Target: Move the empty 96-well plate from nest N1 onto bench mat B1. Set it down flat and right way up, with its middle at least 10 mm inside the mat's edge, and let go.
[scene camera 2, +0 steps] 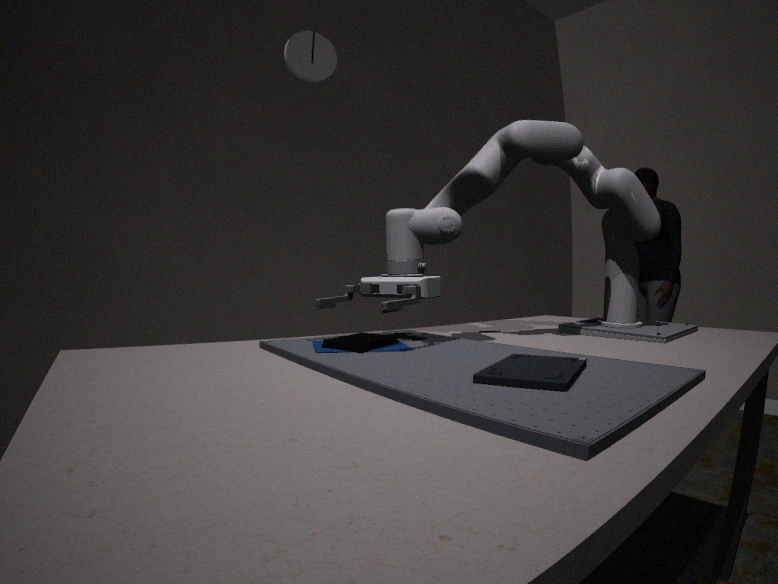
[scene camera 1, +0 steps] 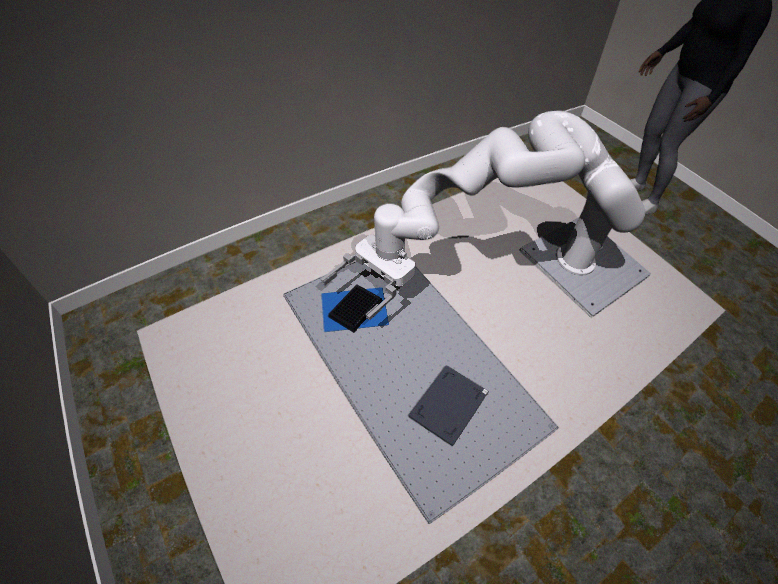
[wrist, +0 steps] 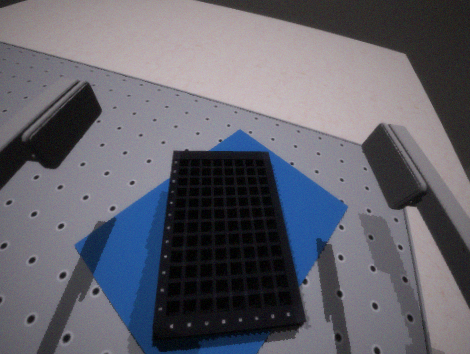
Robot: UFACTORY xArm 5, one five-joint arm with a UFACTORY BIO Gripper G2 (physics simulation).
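Frame: origin at the arm's base, x ahead, y left, z up, level; millimetres.
Where they show: hand, tool point: (scene camera 2: 356, 304) (scene camera 1: 350, 294) (wrist: 235, 142); arm's base, link origin: (scene camera 2: 619, 325) (scene camera 1: 575, 259).
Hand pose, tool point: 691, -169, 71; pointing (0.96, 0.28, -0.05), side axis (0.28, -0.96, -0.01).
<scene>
Each offset is from my tool point to the top centre of the thing, as dx, dy, dz. Level surfaces: height alone.
The black 96-well plate @(-13, -5, -61) (scene camera 1: 355, 308) (scene camera 2: 361, 341) (wrist: 227, 235) lies flat, wells up, on the blue bench mat B1 @(dz -76) (scene camera 1: 328, 303) (scene camera 2: 319, 348) (wrist: 312, 200). It is turned relative to the mat. Its middle is well inside the mat, and one near corner reaches past the mat's edge in the wrist view. My gripper (scene camera 1: 346, 299) (scene camera 2: 353, 306) (wrist: 235, 145) is open wide and empty, a little above the plate, with one finger on each side and apart from it. The dark nest N1 @(-71, +350, -63) (scene camera 1: 447, 405) (scene camera 2: 531, 370) holds no plate.
The mat and nest lie on a grey perforated board @(dz -77) (scene camera 1: 383, 370) (scene camera 2: 433, 377) (wrist: 30, 190) on the pale table @(dz -90) (scene camera 1: 251, 408) (scene camera 2: 219, 452) (wrist: 280, 70). The arm's base plate (scene camera 1: 593, 301) is at the right. A person (scene camera 1: 716, 50) stands behind the table.
</scene>
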